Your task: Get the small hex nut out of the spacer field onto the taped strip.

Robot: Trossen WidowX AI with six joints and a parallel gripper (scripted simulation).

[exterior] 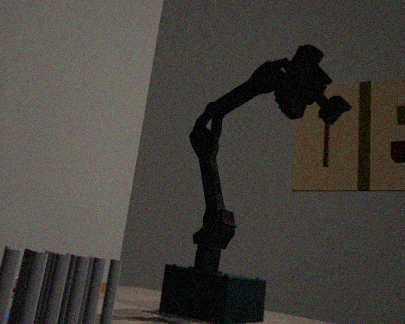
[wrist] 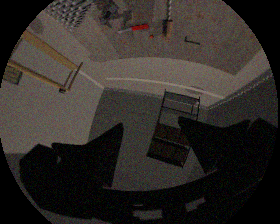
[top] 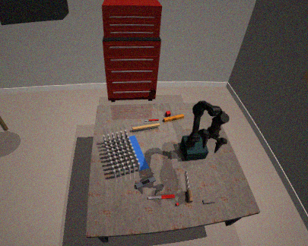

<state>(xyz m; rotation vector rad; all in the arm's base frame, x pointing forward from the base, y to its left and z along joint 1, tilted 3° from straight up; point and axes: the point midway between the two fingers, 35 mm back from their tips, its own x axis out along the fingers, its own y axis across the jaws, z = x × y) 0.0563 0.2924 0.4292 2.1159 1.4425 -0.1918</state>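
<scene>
The red bit lies 50 cm below my gripper tip, 13 cm to the left of it and 13 cm ahead of it. The rest, counted from my gripper tip: blue taped strip: 50 cm below, 38 cm to the right, 38 cm ahead; orange block: 74 cm to the right, 49 cm below, 2 cm behind; hook tool: 49 cm below, 2 cm to the right, 2 cm ahead.
</scene>
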